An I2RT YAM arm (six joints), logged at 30 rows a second.
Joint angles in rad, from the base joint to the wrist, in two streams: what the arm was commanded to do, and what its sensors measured. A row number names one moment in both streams.
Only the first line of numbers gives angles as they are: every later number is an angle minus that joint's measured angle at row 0.
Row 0, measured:
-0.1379, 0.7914, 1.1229, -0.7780, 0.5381, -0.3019
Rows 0 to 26, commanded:
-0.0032, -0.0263, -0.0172, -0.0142, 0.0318, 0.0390
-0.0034, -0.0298, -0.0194, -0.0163, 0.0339, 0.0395
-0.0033, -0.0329, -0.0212, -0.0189, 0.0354, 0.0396
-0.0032, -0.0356, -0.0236, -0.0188, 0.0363, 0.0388
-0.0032, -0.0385, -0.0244, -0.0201, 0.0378, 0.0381
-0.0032, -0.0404, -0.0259, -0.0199, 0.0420, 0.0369
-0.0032, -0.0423, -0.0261, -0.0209, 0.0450, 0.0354
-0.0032, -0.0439, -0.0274, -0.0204, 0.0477, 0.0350
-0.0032, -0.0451, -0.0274, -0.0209, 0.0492, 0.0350
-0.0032, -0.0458, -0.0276, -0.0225, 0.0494, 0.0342
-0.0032, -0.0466, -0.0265, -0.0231, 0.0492, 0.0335
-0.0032, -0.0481, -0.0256, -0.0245, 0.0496, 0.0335
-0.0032, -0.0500, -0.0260, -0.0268, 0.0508, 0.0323
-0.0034, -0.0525, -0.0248, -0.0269, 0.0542, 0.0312
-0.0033, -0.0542, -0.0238, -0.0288, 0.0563, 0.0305
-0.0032, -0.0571, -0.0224, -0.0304, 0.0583, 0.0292
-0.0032, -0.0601, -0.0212, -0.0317, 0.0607, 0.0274
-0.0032, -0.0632, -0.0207, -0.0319, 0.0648, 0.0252
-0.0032, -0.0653, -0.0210, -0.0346, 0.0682, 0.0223
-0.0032, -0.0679, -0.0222, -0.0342, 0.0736, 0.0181
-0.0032, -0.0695, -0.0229, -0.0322, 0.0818, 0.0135
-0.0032, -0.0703, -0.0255, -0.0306, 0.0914, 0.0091
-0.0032, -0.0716, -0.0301, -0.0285, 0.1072, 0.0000
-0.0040, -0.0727, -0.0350, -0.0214, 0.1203, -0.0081
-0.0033, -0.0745, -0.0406, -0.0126, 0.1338, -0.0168
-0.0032, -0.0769, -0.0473, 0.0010, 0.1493, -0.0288
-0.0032, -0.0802, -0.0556, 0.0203, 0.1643, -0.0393
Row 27, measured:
0.0000, -0.0695, -0.0294, -0.0374, 0.0858, -0.0012
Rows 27 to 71, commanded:
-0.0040, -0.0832, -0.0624, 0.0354, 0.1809, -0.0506
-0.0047, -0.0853, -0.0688, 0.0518, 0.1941, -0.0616
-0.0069, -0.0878, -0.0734, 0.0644, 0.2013, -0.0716
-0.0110, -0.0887, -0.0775, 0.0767, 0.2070, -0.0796
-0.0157, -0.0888, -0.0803, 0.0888, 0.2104, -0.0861
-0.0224, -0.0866, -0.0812, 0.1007, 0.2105, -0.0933
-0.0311, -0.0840, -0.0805, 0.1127, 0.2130, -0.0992
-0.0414, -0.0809, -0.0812, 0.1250, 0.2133, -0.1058
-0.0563, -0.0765, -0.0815, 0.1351, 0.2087, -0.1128
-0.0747, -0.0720, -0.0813, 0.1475, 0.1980, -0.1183
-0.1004, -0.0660, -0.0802, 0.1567, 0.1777, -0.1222
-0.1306, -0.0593, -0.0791, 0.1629, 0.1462, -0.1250
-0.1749, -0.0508, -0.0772, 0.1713, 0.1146, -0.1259
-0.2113, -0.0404, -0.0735, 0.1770, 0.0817, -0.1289
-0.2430, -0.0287, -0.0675, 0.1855, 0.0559, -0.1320
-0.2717, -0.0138, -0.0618, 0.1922, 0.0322, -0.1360
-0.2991, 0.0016, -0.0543, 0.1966, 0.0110, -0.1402
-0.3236, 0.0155, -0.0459, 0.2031, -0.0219, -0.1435
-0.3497, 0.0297, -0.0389, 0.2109, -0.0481, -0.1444
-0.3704, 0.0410, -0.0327, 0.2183, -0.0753, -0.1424
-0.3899, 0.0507, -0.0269, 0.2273, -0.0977, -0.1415
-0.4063, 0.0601, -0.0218, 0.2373, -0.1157, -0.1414
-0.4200, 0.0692, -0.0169, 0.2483, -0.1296, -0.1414
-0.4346, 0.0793, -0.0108, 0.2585, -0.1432, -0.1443
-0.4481, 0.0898, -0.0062, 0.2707, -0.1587, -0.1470
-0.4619, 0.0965, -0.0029, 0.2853, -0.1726, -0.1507
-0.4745, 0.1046, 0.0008, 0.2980, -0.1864, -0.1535
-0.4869, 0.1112, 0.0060, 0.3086, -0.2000, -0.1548
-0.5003, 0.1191, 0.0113, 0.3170, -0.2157, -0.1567
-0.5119, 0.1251, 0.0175, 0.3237, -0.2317, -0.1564
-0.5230, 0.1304, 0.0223, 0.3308, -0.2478, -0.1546
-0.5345, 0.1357, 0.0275, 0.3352, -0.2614, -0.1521
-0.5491, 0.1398, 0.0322, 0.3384, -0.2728, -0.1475
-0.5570, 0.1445, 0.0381, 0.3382, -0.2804, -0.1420
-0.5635, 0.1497, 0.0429, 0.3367, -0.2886, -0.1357
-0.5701, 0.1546, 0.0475, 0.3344, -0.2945, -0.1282
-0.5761, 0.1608, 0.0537, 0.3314, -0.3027, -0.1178
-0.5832, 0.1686, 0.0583, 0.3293, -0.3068, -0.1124
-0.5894, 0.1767, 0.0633, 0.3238, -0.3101, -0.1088
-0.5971, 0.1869, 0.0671, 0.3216, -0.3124, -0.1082
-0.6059, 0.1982, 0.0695, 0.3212, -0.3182, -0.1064
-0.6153, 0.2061, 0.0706, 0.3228, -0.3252, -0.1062
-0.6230, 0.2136, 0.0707, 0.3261, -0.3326, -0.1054
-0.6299, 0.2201, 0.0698, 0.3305, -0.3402, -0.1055
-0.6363, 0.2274, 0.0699, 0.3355, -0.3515, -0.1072
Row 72, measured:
-0.6107, 0.2056, 0.0347, 0.2926, -0.3044, -0.1248
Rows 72 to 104, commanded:
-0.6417, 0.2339, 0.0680, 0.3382, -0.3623, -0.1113
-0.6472, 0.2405, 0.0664, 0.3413, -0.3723, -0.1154
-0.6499, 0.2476, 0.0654, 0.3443, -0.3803, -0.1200
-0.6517, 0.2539, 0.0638, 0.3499, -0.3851, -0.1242
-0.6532, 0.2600, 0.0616, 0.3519, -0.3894, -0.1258
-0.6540, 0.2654, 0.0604, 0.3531, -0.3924, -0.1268
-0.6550, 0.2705, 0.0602, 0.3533, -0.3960, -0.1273
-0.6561, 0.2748, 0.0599, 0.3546, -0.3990, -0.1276
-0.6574, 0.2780, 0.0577, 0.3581, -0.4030, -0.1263
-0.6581, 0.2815, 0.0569, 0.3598, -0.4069, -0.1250
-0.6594, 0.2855, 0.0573, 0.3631, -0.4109, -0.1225
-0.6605, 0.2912, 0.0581, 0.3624, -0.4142, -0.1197
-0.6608, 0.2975, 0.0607, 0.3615, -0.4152, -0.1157
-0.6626, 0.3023, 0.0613, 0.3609, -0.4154, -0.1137
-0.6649, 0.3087, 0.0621, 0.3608, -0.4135, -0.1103
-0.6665, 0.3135, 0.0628, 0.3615, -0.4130, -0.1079
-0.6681, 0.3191, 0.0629, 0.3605, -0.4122, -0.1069
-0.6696, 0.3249, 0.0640, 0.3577, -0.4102, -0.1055
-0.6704, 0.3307, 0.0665, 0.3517, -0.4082, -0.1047
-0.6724, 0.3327, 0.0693, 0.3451, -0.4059, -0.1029
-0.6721, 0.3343, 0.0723, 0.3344, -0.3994, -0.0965
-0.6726, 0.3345, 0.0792, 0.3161, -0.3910, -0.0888
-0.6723, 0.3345, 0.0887, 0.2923, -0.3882, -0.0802
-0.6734, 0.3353, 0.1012, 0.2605, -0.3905, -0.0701
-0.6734, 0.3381, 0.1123, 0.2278, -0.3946, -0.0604
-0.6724, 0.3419, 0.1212, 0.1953, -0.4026, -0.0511
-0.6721, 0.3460, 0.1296, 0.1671, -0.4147, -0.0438
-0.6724, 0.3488, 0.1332, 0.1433, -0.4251, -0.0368
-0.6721, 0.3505, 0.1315, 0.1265, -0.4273, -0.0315
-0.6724, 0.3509, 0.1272, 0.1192, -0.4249, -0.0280
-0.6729, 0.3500, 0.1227, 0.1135, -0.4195, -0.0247
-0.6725, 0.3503, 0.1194, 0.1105, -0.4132, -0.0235
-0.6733, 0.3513, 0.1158, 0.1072, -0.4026, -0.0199
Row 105, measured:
-0.6687, 0.3486, 0.0927, 0.1587, -0.4116, -0.0615
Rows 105 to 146, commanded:
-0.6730, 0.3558, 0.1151, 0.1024, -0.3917, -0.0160
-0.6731, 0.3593, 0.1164, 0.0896, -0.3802, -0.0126
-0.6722, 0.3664, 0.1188, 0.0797, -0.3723, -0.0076
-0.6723, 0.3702, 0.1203, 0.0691, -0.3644, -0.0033
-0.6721, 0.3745, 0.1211, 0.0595, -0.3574, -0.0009
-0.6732, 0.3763, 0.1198, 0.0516, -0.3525, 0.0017
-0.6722, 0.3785, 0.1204, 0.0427, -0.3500, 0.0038
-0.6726, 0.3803, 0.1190, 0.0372, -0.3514, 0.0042
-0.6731, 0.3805, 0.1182, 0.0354, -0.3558, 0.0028
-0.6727, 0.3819, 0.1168, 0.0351, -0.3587, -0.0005
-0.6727, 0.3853, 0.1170, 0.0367, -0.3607, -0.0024
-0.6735, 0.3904, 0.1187, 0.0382, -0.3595, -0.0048
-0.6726, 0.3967, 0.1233, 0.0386, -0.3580, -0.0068
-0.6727, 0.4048, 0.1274, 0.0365, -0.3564, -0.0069
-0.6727, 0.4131, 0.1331, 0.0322, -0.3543, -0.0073
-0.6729, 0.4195, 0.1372, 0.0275, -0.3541, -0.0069
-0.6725, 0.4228, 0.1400, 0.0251, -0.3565, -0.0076
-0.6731, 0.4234, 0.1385, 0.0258, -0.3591, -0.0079
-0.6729, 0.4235, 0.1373, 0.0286, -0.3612, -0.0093
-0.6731, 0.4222, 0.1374, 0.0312, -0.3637, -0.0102
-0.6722, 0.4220, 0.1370, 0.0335, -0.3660, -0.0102
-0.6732, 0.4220, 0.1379, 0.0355, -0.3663, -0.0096
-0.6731, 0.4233, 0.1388, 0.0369, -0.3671, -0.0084
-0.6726, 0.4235, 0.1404, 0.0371, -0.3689, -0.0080
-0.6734, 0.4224, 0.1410, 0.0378, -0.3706, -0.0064
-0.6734, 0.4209, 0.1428, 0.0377, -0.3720, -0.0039
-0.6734, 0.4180, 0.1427, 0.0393, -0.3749, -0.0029
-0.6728, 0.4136, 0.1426, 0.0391, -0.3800, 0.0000
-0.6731, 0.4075, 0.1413, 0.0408, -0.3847, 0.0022
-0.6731, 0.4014, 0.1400, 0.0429, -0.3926, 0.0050
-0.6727, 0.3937, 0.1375, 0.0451, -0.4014, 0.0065
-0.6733, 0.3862, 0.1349, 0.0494, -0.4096, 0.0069
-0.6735, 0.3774, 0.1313, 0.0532, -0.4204, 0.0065
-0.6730, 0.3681, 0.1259, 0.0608, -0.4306, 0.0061
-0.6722, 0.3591, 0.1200, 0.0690, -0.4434, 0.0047
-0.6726, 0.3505, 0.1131, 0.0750, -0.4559, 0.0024
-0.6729, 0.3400, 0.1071, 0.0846, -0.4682, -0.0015
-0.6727, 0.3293, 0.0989, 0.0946, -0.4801, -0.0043
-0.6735, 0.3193, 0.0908, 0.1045, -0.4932, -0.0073
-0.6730, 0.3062, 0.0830, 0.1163, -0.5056, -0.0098
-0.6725, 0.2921, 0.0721, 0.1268, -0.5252, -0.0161
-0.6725, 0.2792, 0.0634, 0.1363, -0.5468, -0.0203
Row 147, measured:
-0.6741, 0.3589, 0.0709, 0.0271, -0.4662, -0.0012
